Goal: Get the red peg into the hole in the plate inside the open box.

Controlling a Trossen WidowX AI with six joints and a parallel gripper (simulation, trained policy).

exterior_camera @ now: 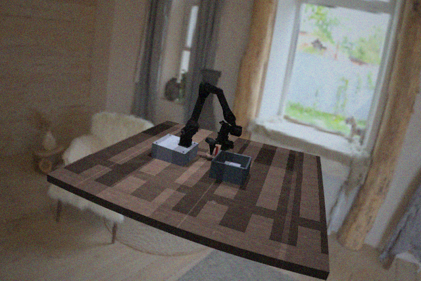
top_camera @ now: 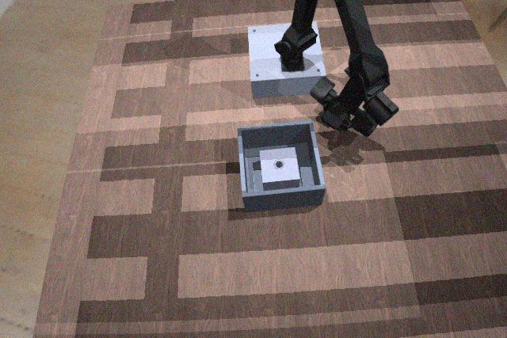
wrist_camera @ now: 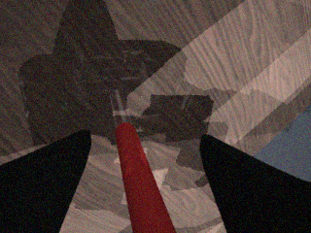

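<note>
Right now the red peg is 10 mm to the left of my gripper tip and 20 mm above it. Round my gripper tip: grey box (150 mm ahead, 160 mm to the right, 10 mm above).
</note>
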